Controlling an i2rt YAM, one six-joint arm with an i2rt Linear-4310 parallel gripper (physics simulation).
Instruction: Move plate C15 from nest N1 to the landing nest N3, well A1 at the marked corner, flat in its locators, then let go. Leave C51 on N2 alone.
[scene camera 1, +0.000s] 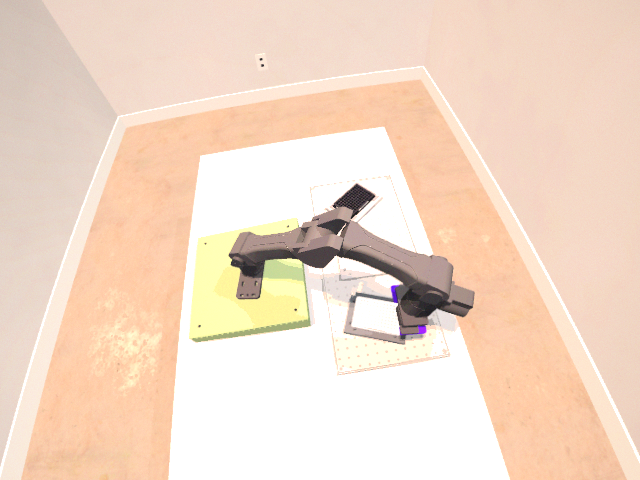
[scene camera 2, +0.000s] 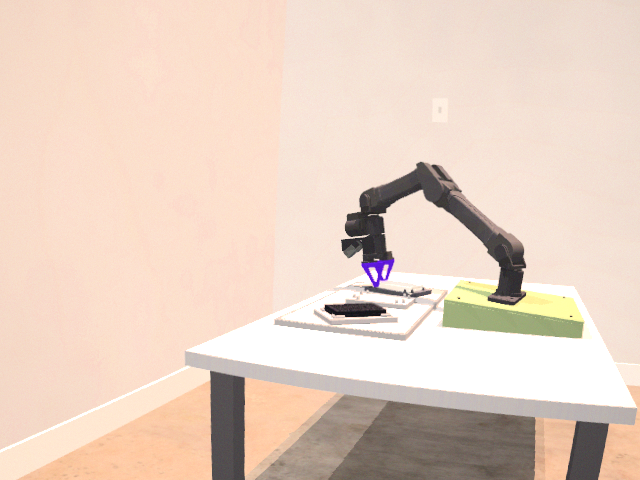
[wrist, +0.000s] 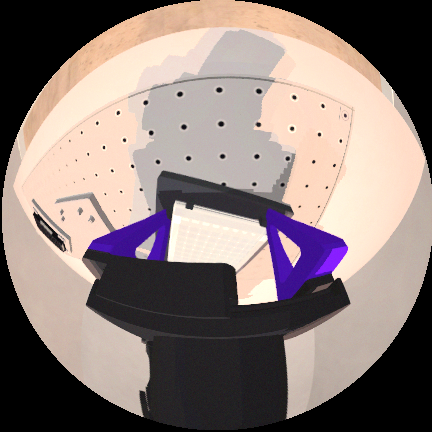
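Observation:
A white well plate (scene camera 1: 374, 313) (wrist: 215, 232) lies flat, within the outline of a dark nest (scene camera 1: 374, 335) (scene camera 2: 417, 293) (wrist: 200, 188). My gripper (scene camera 1: 408, 312) (scene camera 2: 379, 283) (wrist: 217, 214) points down and is shut on the white plate, a purple finger at each of two opposite edges. Whether the plate touches the nest floor is unclear. A black well plate (scene camera 1: 354, 197) (scene camera 2: 355, 309) (wrist: 49, 232) sits on a white nest (scene camera 2: 361, 319). Between them is a white nest with small pins and no plate (scene camera 2: 379, 300) (wrist: 95, 210). Plate labels, nest labels and well A1 are not legible.
The nests stand on a perforated board (scene camera 1: 356, 356) (scene camera 2: 310, 320) (wrist: 240, 107) on the white table (scene camera 1: 258, 403) (scene camera 2: 465, 366). The arm rises from a yellow-green block (scene camera 1: 222, 310) (scene camera 2: 511, 322) beside the board. Its forearm passes over the board in scene camera 1's view.

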